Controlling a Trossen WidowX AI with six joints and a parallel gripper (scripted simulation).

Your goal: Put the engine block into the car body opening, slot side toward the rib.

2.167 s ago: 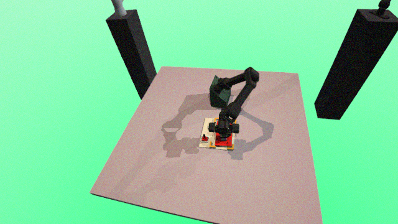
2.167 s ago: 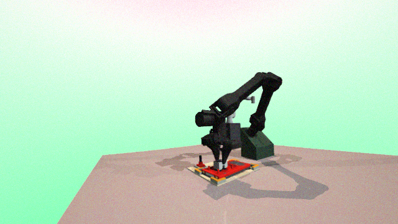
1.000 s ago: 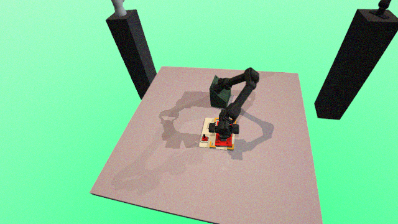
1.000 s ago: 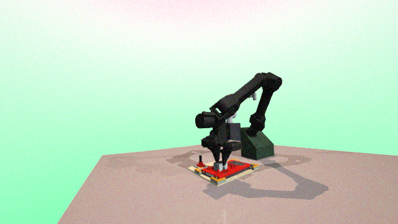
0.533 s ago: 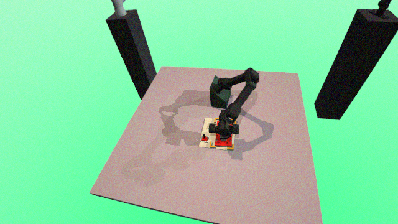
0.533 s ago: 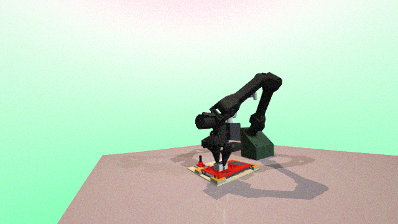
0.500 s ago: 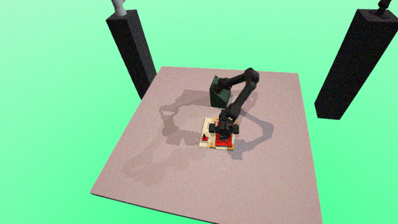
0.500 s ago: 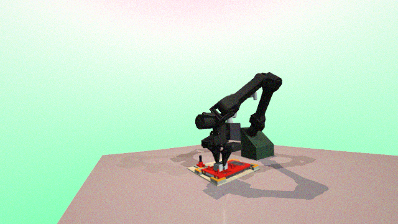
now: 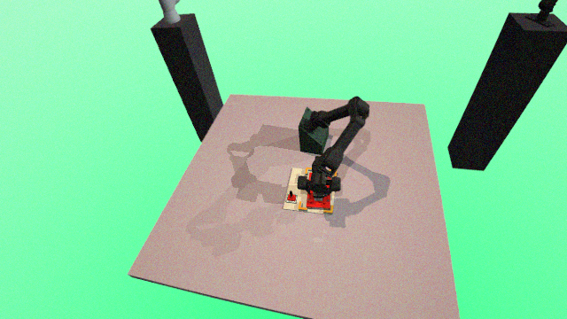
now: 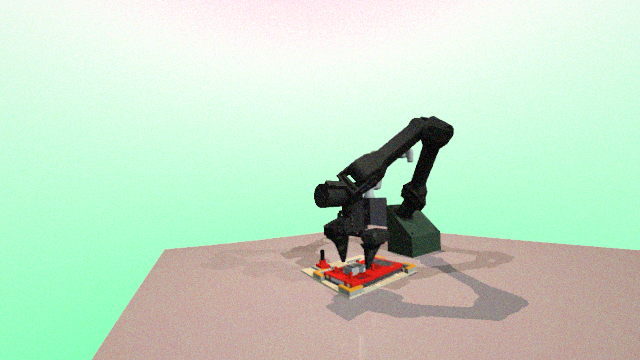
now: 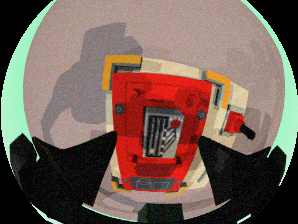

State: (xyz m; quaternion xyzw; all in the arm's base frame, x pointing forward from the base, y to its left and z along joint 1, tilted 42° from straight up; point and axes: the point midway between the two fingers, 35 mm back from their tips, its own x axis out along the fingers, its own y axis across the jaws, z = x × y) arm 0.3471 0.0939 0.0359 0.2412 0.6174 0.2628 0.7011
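My gripper tip is 2 cm above the grey engine block.
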